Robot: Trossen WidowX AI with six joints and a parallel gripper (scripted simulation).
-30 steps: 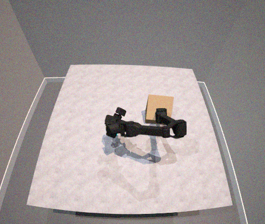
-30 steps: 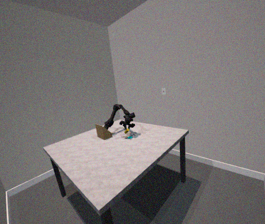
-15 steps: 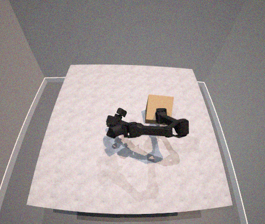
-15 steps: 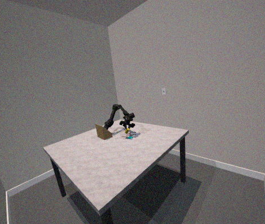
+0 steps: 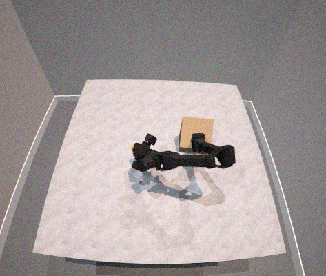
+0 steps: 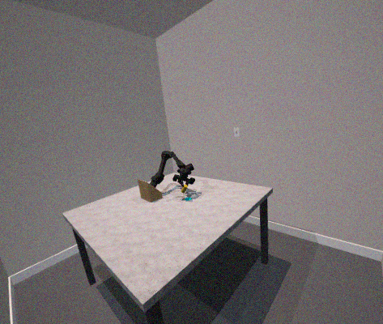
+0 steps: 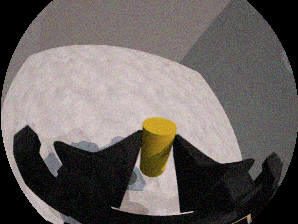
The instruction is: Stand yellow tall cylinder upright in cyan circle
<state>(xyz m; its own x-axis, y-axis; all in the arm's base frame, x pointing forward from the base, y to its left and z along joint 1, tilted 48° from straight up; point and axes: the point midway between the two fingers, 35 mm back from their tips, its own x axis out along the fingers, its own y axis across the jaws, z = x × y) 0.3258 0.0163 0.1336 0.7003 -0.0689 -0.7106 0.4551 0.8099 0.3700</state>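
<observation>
Right now my gripper tip is 12 cm above the cyan circle, 3 cm to the right of it and 2 cm past it. Round my gripper tip: yellow tall cylinder: 2 cm below, 1 cm behind.
</observation>
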